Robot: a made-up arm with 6 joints. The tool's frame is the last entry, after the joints.
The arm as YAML. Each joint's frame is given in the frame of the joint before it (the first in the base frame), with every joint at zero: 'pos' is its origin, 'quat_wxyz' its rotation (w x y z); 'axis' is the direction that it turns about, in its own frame. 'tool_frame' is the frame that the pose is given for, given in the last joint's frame.
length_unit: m
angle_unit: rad
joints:
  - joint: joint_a
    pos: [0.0, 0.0, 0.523]
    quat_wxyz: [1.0, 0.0, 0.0, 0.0]
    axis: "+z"
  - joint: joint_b
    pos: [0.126, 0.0, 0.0]
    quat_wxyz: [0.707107, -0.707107, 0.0, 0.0]
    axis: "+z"
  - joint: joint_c
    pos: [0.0, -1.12, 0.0]
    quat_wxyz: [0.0, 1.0, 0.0, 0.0]
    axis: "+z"
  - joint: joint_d
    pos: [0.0, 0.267, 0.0]
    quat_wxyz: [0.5, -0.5, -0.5, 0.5]
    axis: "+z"
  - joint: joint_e
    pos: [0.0, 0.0, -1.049]
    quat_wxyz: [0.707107, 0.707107, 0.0, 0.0]
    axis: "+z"
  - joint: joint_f
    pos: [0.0, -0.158, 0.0]
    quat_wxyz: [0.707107, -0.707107, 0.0, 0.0]
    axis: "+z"
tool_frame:
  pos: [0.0, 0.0, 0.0]
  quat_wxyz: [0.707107, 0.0, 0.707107, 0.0]
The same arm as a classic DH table. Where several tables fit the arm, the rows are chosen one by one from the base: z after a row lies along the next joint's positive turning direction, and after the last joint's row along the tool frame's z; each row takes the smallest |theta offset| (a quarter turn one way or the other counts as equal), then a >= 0, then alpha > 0; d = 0 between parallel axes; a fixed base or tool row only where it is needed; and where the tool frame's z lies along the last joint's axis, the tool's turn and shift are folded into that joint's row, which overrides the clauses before.
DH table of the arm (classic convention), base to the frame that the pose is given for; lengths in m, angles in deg. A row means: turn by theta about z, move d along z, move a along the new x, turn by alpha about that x. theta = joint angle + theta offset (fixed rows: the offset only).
joint_a: a 0.126; alpha -90; d 0.523; theta offset 0
joint_b: a 1.12; alpha 180; d 0; theta offset -90
joint_c: a 0.267; alpha -90; d 0; theta offset 0
joint_d: a 0; alpha 90; d -1.049; theta offset 0
joint_e: a 0; alpha -90; d 0; theta offset 0
joint_f: a 0; alpha 90; d -0.158; theta offset 90
tool (fixed): a 0; alpha 0; d 0; theta offset -90

